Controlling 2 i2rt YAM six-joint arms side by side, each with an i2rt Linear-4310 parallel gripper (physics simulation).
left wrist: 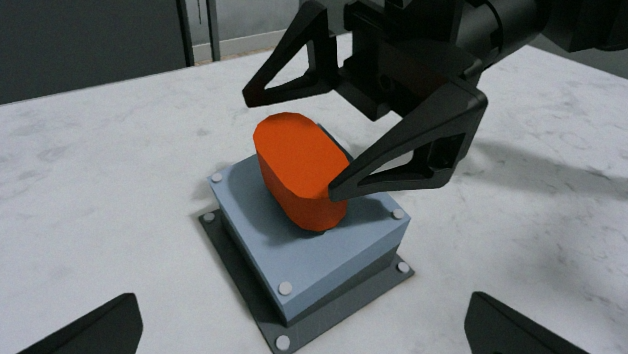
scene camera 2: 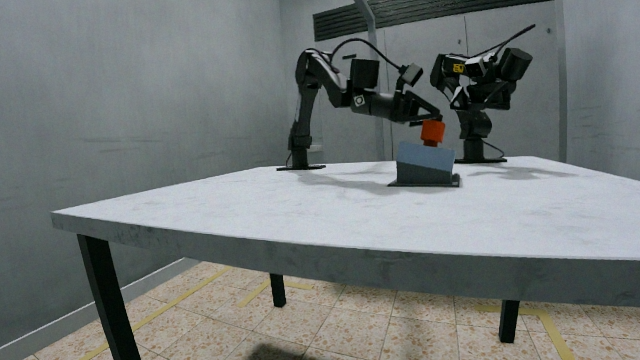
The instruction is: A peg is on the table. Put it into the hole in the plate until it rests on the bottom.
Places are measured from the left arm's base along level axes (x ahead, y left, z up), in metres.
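Pixels of known places: left gripper, fingertip midpoint: (left wrist: 305, 307) (scene camera 2: 466, 105); right gripper, fingertip midpoint: (left wrist: 281, 141) (scene camera 2: 441, 116); left arm's base, origin of the base link: (scene camera 2: 473, 162); right arm's base, origin of the base link: (scene camera 2: 300, 169).
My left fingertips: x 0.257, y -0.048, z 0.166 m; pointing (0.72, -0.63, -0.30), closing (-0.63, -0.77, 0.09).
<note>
For each thing: its middle in the pictures, then the offset to it from my left fingertips. Level surfaces: height alone.
- orange peg, body centre: (left wrist: 303, 190) (scene camera 2: 430, 143) dx +0.099, dy -0.088, dz -0.084 m
- blue-grey plate, body centre: (left wrist: 305, 210) (scene camera 2: 428, 156) dx +0.101, dy -0.095, dz -0.112 m
- dark base, its level: dz -0.162 m
- white table, its level: dz -0.166 m
The orange peg (scene camera 2: 433, 132) (left wrist: 300, 155) stands in the blue-grey plate (scene camera 2: 425, 154) (left wrist: 260, 245), its wide rounded head above the sloped top. A short stretch of shaft shows between head and plate in the scene view; the rest and the hole are hidden. My right gripper (scene camera 2: 426, 121) (left wrist: 281, 141) is open at the peg's head. In the left wrist view one fingertip overlaps the head's near edge, and the other is apart from it beyond the far end; contact is unclear. My left gripper (left wrist: 305, 307) is open and empty, well back from the plate, its fingertips at the bottom corners.
The plate stands on a dark base (scene camera 2: 395, 185) (left wrist: 340, 305) with pale round studs at its corners. The base lies on the white table (scene camera 2: 250, 215) (left wrist: 100, 175). The right arm reaches in low over the table. The left arm stands folded on the other side.
</note>
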